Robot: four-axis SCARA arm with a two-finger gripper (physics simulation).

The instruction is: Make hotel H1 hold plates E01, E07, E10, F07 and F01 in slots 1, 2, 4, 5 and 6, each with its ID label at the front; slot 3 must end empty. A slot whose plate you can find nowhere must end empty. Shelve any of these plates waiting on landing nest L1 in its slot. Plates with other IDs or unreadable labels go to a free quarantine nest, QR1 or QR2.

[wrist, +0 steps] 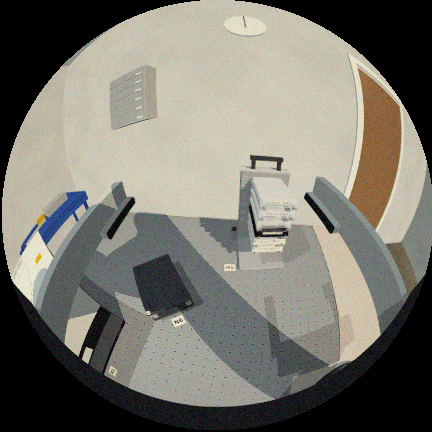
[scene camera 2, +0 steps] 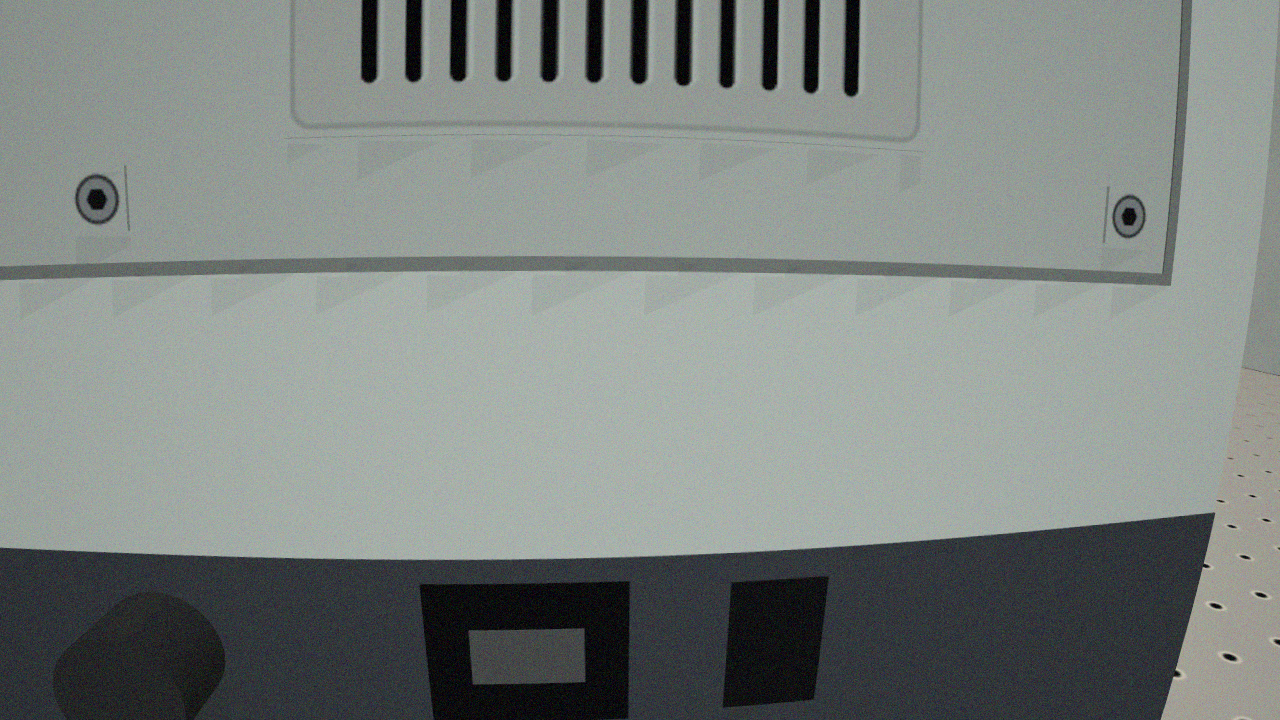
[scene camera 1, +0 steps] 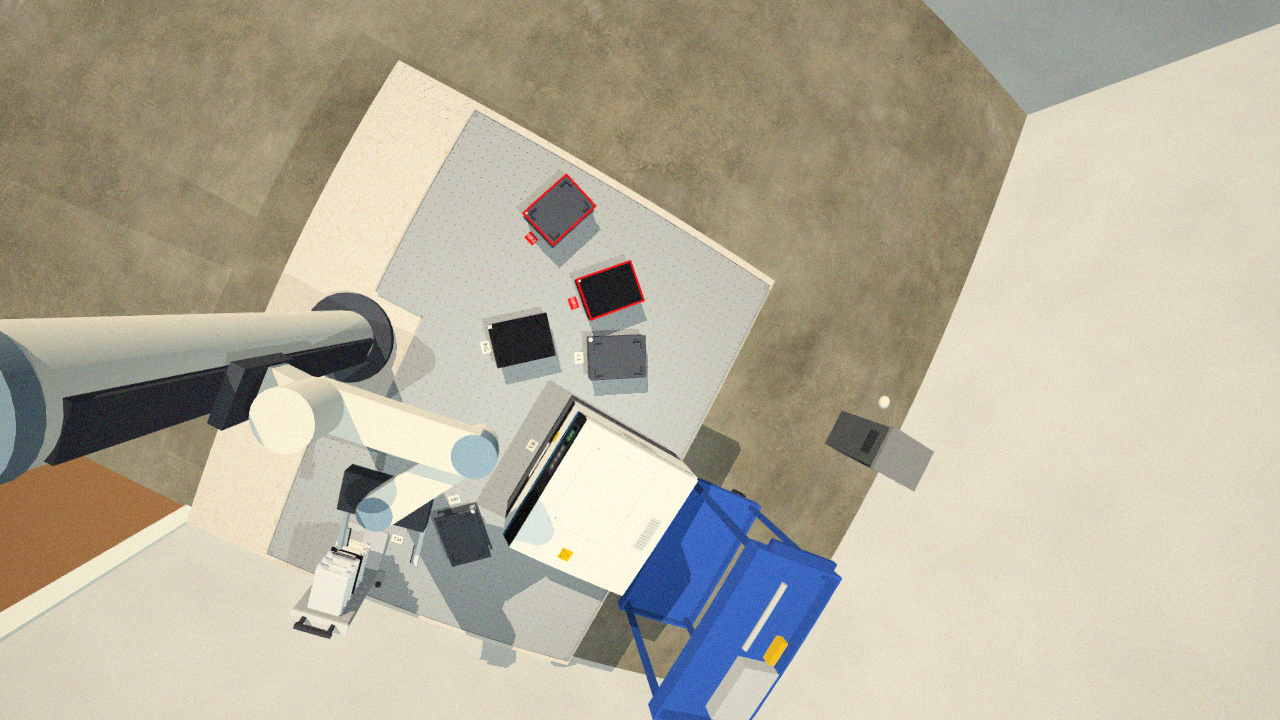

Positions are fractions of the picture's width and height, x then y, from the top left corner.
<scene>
plate F01: wrist 0.63, 0.45; scene camera 1 0.26, 0.82
</scene>
